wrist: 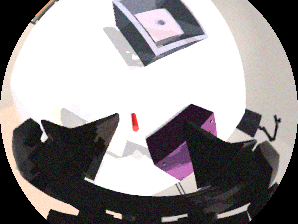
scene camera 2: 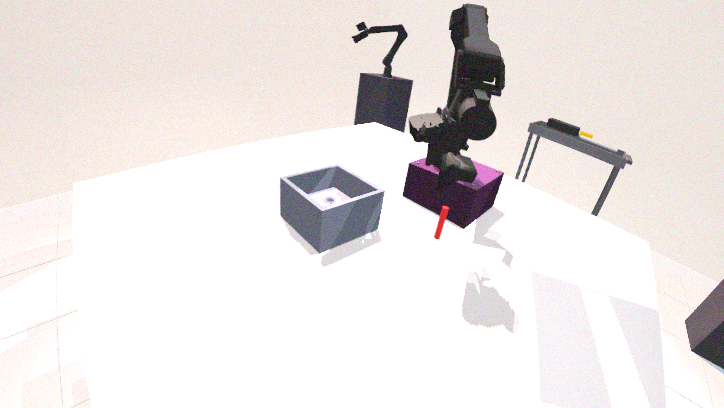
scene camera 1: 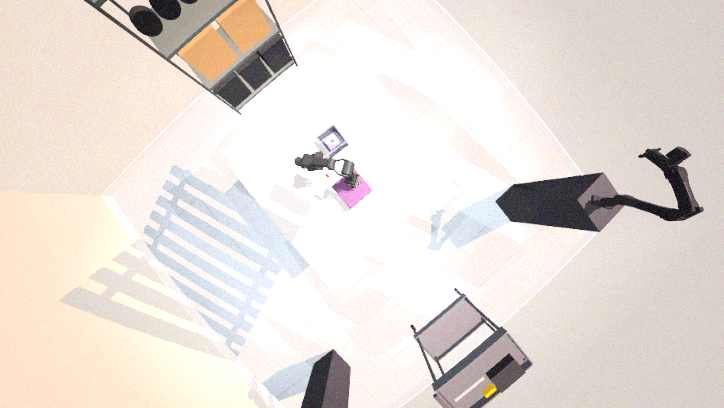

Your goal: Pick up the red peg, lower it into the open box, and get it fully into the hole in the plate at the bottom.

Observation:
The pictures show: my gripper and a grey box.
My gripper also shows in the wrist view.

